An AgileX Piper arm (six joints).
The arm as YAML. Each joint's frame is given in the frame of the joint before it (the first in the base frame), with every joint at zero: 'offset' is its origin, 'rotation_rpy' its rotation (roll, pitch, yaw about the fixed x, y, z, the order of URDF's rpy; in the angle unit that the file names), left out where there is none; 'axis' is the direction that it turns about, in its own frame. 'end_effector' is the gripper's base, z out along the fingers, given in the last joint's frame.
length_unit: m
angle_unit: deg
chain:
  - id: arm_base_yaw
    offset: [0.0, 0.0, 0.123]
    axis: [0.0, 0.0, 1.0]
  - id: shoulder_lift
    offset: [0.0, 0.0, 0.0]
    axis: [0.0, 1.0, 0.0]
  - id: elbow
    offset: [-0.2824, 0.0, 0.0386]
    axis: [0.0, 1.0, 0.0]
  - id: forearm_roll
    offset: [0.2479, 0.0, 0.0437]
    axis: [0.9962, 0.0, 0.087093]
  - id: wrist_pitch
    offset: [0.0, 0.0, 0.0]
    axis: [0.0, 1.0, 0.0]
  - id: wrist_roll
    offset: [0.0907, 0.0, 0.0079]
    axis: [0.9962, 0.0, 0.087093]
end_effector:
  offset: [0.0, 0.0, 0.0]
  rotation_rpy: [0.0, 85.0, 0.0]
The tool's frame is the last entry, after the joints.
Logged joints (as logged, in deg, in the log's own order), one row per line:
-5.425 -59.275 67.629 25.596 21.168 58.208
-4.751 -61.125 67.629 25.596 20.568 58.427
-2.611 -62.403 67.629 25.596 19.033 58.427
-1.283 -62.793 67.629 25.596 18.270 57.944
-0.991 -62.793 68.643 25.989 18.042 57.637
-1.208 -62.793 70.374 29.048 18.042 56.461
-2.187 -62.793 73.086 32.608 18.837 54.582
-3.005 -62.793 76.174 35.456 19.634 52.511
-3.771 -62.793 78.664 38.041 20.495 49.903
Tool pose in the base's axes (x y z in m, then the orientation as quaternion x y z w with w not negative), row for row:
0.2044 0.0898 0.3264 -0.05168 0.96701 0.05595 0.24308
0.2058 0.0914 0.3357 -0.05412 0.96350 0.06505 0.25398
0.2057 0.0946 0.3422 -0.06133 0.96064 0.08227 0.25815
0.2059 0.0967 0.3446 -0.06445 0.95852 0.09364 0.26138
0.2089 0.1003 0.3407 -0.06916 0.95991 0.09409 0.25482
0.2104 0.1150 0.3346 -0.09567 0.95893 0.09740 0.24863
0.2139 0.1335 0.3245 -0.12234 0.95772 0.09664 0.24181
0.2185 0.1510 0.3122 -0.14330 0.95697 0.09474 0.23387
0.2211 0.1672 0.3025 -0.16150 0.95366 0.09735 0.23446
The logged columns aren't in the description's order. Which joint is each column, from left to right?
Columns, left to right: forearm_roll, elbow, shoulder_lift, arm_base_yaw, wrist_roll, wrist_pitch.
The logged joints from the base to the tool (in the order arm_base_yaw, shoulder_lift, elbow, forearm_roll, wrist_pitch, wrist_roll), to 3 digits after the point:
25.596 67.629 -59.275 -5.425 58.208 21.168
25.596 67.629 -61.125 -4.751 58.427 20.568
25.596 67.629 -62.403 -2.611 58.427 19.033
25.596 67.629 -62.793 -1.283 57.944 18.270
25.989 68.643 -62.793 -0.991 57.637 18.042
29.048 70.374 -62.793 -1.208 56.461 18.042
32.608 73.086 -62.793 -2.187 54.582 18.837
35.456 76.174 -62.793 -3.005 52.511 19.634
38.041 78.664 -62.793 -3.771 49.903 20.495

